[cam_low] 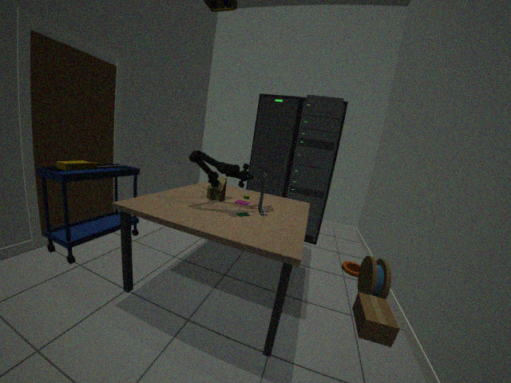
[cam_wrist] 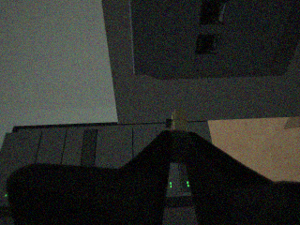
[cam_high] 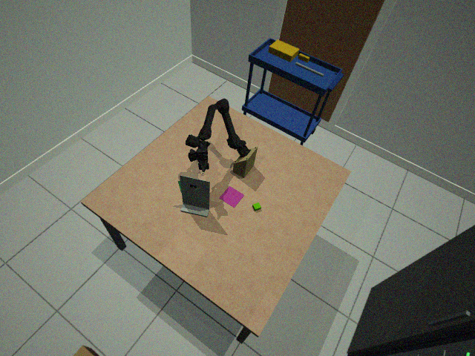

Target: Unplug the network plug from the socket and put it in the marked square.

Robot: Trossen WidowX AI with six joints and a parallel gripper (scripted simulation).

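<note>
The magenta marked square is 270 mm below my gripper tip, 150 mm to the left of it and 100 mm behind it. The rest, counted from my gripper tip: network plug 10 mm ahead; then upright panel 130 mm below, 100 mm ahead.
</note>
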